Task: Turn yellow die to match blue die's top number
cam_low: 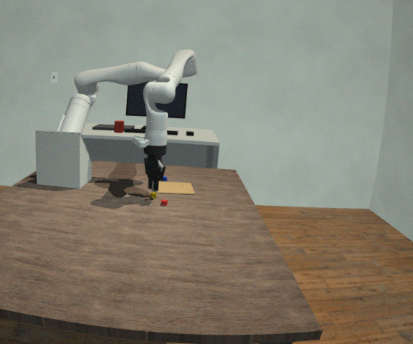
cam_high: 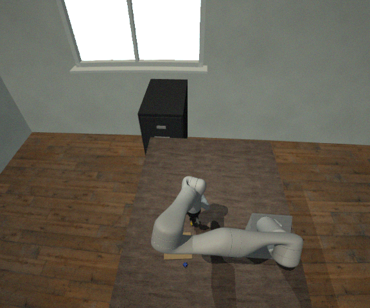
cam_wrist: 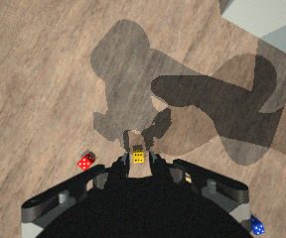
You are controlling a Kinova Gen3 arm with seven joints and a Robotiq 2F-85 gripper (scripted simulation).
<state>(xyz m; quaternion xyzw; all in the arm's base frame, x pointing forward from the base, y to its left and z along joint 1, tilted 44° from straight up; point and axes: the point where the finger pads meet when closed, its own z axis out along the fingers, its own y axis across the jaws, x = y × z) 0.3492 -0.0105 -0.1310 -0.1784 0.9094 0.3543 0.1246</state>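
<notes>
My hand is 4 cm above the yellow die. The rest, counted from my hand: red die (4 cm ahead, 7 cm to the right, 4 cm below); then blue die (4 cm ahead, 22 cm to the left, 4 cm below); then tan mat (8 cm ahead, 12 cm to the left, 4 cm below).
</notes>
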